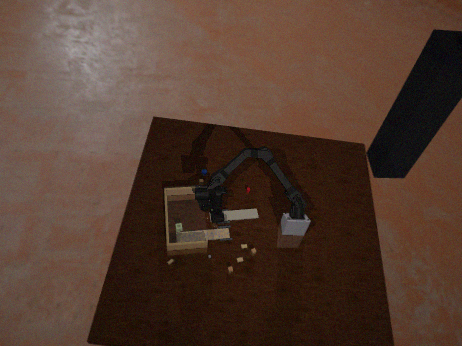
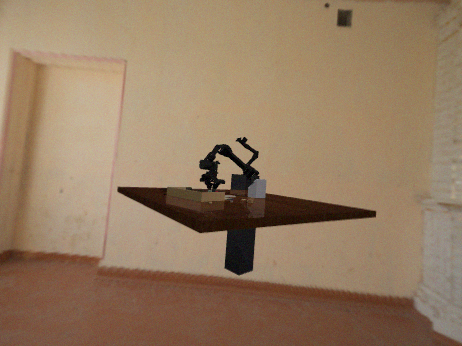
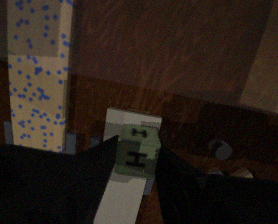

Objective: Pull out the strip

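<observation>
Now: the pale strip 100 mm behind my gripper tip and 20 mm below it. Also, from my gripper tip: red object 190 mm behind, 160 mm to the right, 10 mm below.
</observation>
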